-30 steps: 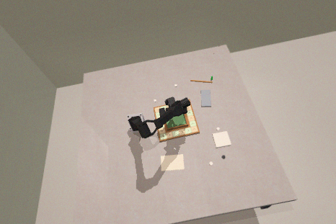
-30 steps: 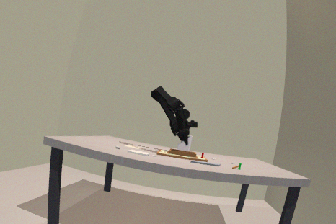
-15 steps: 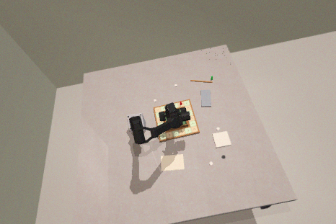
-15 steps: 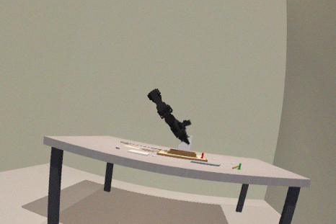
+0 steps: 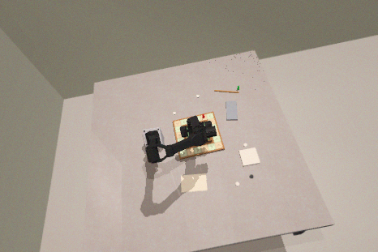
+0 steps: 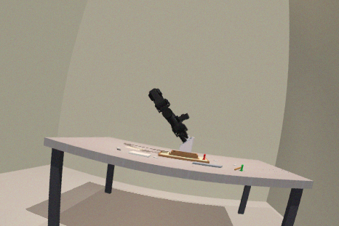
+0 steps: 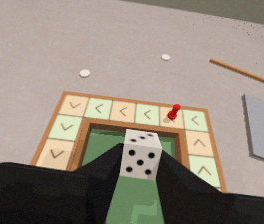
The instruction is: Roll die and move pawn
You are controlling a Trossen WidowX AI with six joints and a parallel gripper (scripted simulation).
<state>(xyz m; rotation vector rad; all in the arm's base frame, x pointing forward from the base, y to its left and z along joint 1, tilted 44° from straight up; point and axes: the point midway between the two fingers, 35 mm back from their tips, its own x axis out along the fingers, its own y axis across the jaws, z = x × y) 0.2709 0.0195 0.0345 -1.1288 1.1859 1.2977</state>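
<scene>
The white die lies right at my gripper tip. The rest, counted from my gripper tip: grey card (26 cm ahead, 14 cm to the left, 12 cm below); red pawn (6 cm ahead, 12 cm to the left, 10 cm below); black disc (27 cm ahead, 33 cm to the right, 12 cm below).
</scene>
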